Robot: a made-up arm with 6 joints.
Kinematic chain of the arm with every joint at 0, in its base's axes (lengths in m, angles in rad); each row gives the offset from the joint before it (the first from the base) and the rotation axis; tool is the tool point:
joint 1: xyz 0 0 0.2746 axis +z
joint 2: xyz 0 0 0 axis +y
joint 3: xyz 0 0 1.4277 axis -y
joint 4: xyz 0 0 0 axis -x
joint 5: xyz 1.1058 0 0 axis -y
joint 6: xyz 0 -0.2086 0 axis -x
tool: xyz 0 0 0
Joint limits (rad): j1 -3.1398..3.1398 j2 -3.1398..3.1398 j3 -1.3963..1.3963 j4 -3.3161..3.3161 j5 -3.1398..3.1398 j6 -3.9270..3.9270
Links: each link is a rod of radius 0.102 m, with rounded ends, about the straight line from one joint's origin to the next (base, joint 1, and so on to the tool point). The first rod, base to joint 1, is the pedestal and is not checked.
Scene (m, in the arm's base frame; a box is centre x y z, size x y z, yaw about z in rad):
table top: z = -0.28
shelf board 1: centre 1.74 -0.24 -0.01 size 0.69 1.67 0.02 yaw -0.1
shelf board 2: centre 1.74 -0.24 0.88 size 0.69 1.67 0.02 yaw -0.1
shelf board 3: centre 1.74 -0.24 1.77 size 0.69 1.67 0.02 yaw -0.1
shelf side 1: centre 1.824 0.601 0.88 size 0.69 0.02 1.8 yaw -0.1
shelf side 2: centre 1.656 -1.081 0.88 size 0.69 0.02 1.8 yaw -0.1
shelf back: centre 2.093 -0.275 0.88 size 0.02 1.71 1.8 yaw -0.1
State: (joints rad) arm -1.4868 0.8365 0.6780 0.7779 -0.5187 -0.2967
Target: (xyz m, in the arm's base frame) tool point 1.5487 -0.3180 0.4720
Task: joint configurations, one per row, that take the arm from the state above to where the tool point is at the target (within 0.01 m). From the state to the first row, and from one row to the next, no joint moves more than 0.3 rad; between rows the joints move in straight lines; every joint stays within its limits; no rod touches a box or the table.
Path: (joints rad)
1: -1.3547 0.6896 0.4787 0.5950 -0.3814 -0.0407
2: -1.2226 0.5427 0.2795 0.4120 -0.2441 0.2152
3: -1.0906 0.3958 0.0802 0.2291 -0.1068 0.4712
4: -0.8439 0.4316 -0.1297 0.3513 -0.2098 0.2792
5: -0.5973 0.4673 -0.3396 0.4734 -0.3127 0.0872
6: -0.3506 0.5030 -0.5495 0.5956 -0.4157 -0.1047
7: -0.1040 0.5388 -0.7594 0.7177 -0.5187 -0.2967
8: -0.1057 0.6169 -0.5663 0.7429 -0.5187 -0.2967
9: -0.1075 0.6949 -0.3733 0.7681 -0.5187 -0.2967

